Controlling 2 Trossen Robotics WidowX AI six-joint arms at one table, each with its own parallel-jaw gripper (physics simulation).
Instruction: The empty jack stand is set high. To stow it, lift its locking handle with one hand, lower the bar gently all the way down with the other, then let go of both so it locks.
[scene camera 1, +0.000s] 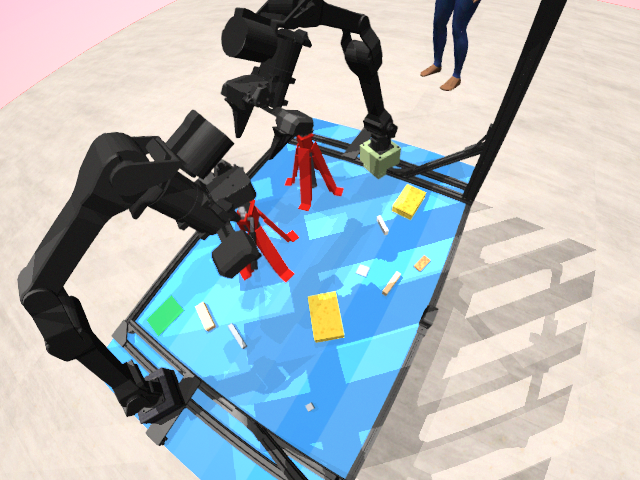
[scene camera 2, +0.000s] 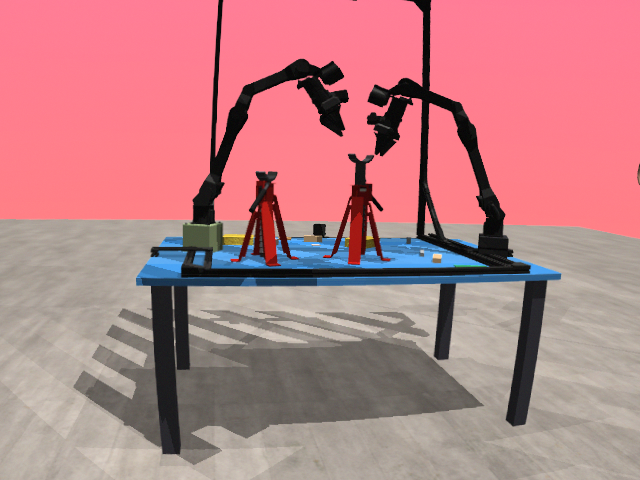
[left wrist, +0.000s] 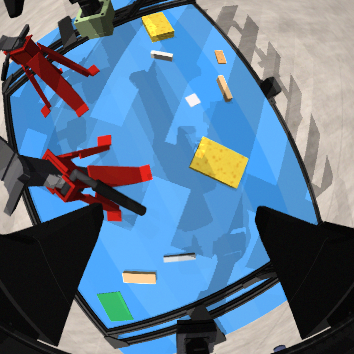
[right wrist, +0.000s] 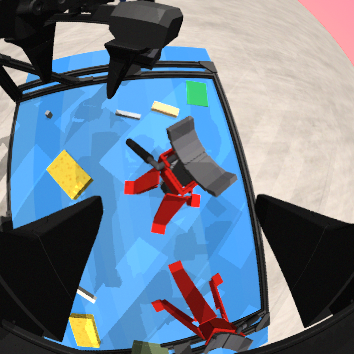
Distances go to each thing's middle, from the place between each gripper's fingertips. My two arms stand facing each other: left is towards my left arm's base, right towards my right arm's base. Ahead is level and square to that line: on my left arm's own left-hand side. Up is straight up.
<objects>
Right now the green block (scene camera 1: 170, 310) is 33 cm below my left hand, 27 cm to the left of it and 26 cm ahead of it.
Now: the green block 160 mm ahead of my right hand, 400 mm to the left of it and 390 mm below it.
</objects>
